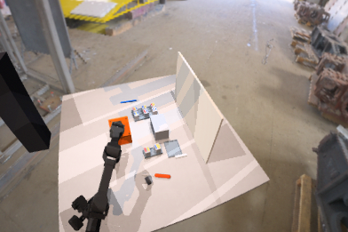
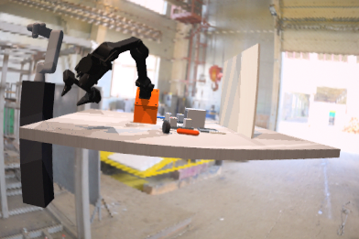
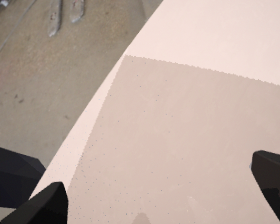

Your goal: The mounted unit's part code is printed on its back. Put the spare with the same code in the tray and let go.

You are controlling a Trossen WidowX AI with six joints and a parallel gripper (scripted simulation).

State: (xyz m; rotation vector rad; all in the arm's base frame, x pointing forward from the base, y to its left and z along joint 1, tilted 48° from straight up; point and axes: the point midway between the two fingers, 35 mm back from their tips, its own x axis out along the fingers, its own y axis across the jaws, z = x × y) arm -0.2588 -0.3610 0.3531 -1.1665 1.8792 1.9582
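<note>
The spare is 74 cm to the left of my gripper tip, 59 cm ahead of it and 6 cm below it. The rest, counted from my gripper tip: blue marker pen: 88 cm to the left, 40 cm ahead, 10 cm below; then black tape roll: 40 cm ahead, 13 cm to the left, 8 cm below; then upright panel: 81 cm ahead, 49 cm to the left, 12 cm above.
</note>
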